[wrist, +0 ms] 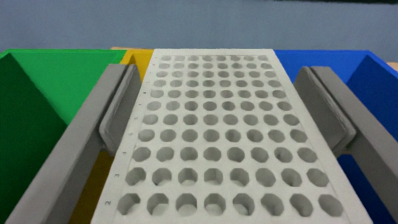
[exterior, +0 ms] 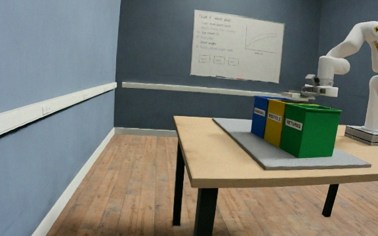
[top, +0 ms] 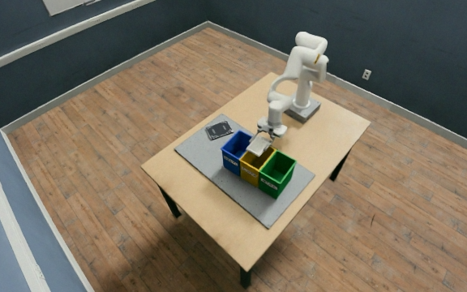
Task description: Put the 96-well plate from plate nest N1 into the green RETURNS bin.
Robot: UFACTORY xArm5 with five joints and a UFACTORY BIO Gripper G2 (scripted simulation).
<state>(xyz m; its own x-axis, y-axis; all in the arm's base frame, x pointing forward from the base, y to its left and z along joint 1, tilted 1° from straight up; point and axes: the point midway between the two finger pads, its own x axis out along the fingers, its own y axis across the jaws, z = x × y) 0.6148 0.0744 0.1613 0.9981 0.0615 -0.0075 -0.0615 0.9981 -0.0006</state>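
Right now my hand is 150 mm to the right of the green returns bin, 130 mm above it and 30 mm short of it. From my hand the other things lie so: blue bin (130 mm below, 110 mm to the right, 50 mm ahead); white 96-well plate (10 mm below); yellow bin (130 mm below, 40 mm ahead, 20 mm to the left).
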